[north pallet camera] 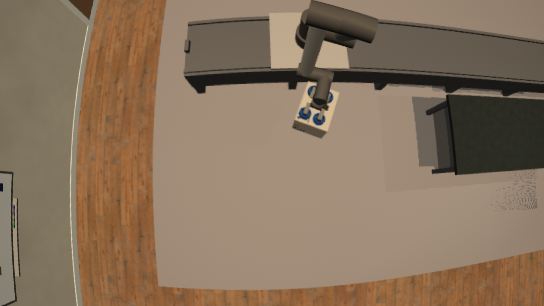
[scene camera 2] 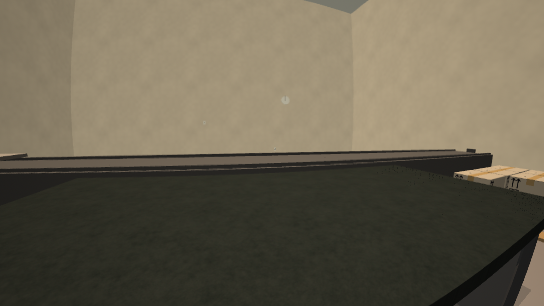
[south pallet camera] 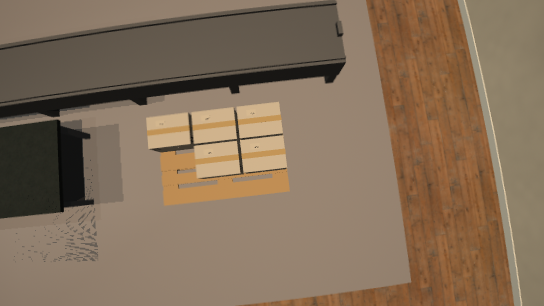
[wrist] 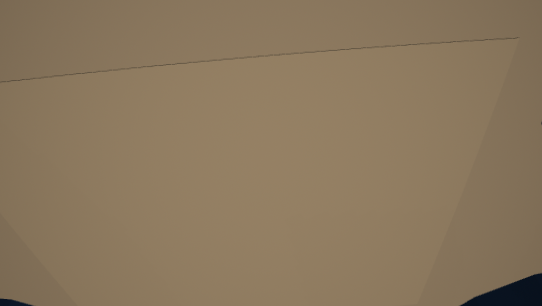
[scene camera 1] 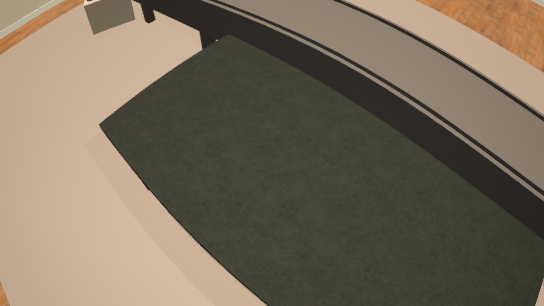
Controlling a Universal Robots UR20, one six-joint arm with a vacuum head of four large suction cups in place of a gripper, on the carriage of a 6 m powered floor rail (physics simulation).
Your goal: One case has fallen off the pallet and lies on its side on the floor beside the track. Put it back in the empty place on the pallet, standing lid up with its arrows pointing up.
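Places are measured from the arm's base along level axes (x down, y left, z ahead), in metres.
Pixels of known places: end effector, tool point: [wrist: 272, 208].
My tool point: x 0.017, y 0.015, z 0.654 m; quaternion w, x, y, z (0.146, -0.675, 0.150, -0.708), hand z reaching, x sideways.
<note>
Behind a point stands the place of what it marks.
My suction gripper [north pallet camera: 317, 106] @[x 0.017, y 0.016, z 0.654 m] has its blue cups pressed on the upward face of the cream fallen case [north pallet camera: 329, 112] @[x -0.007, y 0.129, z 0.711 m] [scene camera 1: 111, 19] @[x 0.197, y 0.162, z 0.716 m], beside the track in the north pallet camera view. The gripper is shut on the case, which seems to hang clear of the floor. Small dark marks show on its near side; which way its arrows point is too small to tell. In the wrist view, dark cup edges show at the bottom corners. The orange pallet [south pallet camera: 227, 195] @[x 0.427, y 4.562, z 1.321 m] bears several taped cases [south pallet camera: 215, 133] @[x 0.137, y 4.558, z 0.775 m] [scene camera 2: 492, 173] @[x 0.129, y 4.269, z 0.757 m], lid up. Bare boards show at its left, front row.
The long grey floor track [north pallet camera: 227, 47] [south pallet camera: 225, 45] [scene camera 1: 400, 47] [scene camera 2: 200, 162] runs behind the pallet and the case, with the pale carriage plate [north pallet camera: 282, 50] @[x 0.000, y -0.243, z 0.121 m] on it. A dark green table [scene camera 1: 310, 165] @[x 0.040, y 2.203, z 0.856 m] [scene camera 2: 250, 225] @[x 0.040, y 2.134, z 1.008 m] [north pallet camera: 500, 135] @[x 0.040, y 2.039, z 0.923 m] [south pallet camera: 27, 170] @[x 0.039, y 2.909, z 0.914 m] stands between the case and the pallet.
</note>
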